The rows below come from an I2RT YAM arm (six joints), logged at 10 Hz.
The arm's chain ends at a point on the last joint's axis. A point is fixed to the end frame.
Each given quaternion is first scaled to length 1.
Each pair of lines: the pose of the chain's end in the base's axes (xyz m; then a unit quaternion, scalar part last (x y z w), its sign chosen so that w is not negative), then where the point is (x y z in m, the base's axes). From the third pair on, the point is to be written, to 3 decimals.
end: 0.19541, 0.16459, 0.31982, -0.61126, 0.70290, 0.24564, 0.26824
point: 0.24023 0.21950 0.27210
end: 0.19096, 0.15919, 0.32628, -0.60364, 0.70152, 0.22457, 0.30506
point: 0.24126 0.21318 0.28321
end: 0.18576, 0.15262, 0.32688, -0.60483, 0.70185, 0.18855, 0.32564
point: 0.241 0.204 0.286
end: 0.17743, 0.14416, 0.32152, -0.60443, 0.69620, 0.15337, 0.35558
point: 0.237 0.193 0.285
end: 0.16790, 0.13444, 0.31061, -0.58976, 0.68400, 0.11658, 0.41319
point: 0.234 0.182 0.284
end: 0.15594, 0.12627, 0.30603, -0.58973, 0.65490, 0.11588, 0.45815
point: 0.223 0.176 0.288
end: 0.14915, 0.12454, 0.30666, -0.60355, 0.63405, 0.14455, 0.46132
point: 0.212 0.180 0.290
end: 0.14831, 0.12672, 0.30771, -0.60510, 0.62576, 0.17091, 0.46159
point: 0.209 0.185 0.292
